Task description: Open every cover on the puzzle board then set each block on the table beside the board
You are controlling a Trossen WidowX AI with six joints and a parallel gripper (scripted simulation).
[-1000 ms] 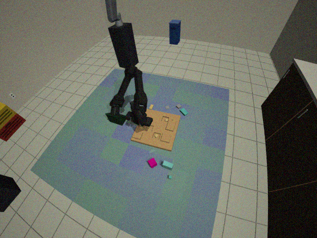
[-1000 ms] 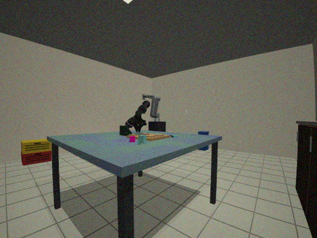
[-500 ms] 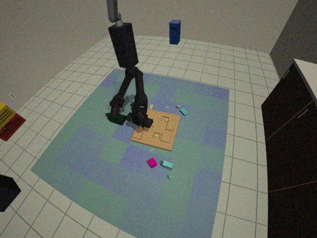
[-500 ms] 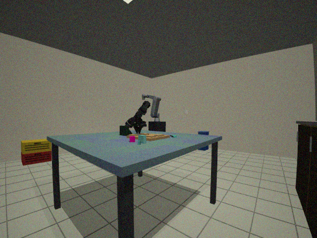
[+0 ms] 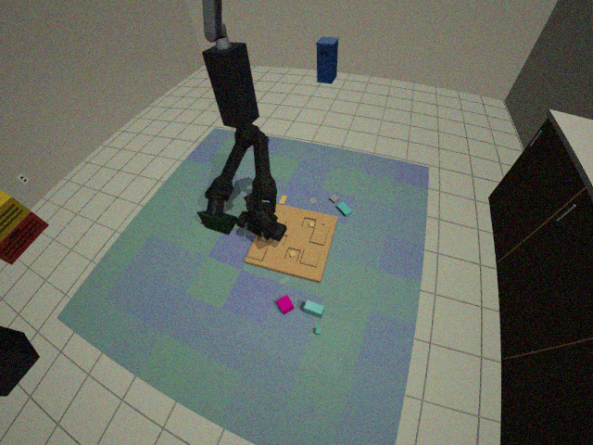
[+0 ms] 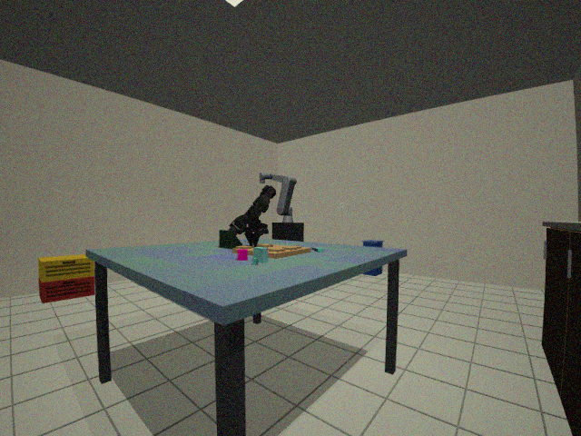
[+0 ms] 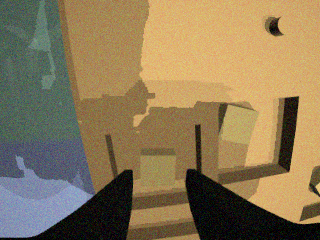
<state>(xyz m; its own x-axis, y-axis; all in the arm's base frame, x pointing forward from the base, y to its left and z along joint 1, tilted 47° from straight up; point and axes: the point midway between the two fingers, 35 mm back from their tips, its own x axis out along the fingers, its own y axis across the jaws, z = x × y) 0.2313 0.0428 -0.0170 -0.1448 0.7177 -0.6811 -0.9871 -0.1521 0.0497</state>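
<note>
Right now the oblong orange block is 22 cm to the left of my gripper tip, 4 cm behind it and 2 cm below it. The rest, counted from my gripper tip: cyan block (30 cm ahead, 17 cm to the right); magenta block (21 cm ahead, 20 cm to the right); tan puzzle board (10 cm ahead, 3 cm to the left, 1 cm below).
</note>
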